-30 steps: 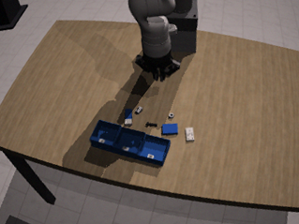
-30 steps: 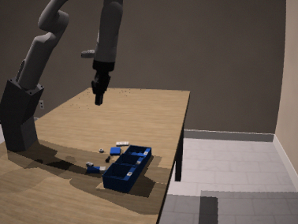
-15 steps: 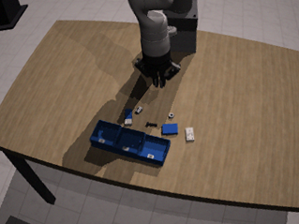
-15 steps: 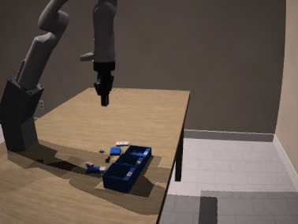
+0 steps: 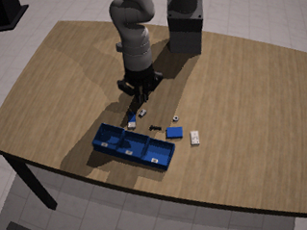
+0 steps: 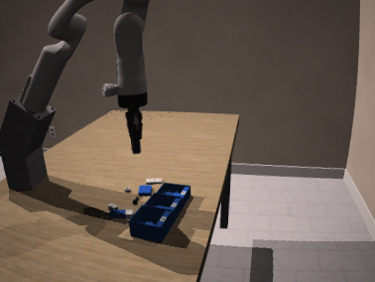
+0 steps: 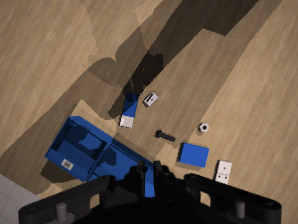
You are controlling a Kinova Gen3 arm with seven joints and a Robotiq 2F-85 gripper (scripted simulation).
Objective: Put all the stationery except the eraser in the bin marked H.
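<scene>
Right now my hand is 7 cm short of the blue three-part bin, 4 cm to the left of it and 16 cm above it. Also, from my hand: black bolt: 2 cm behind, 2 cm to the left, 18 cm below; then flat blue pad: 9 cm to the left, 18 cm below; then blue-and-white eraser: 4 cm behind, 5 cm to the right, 18 cm below.
</scene>
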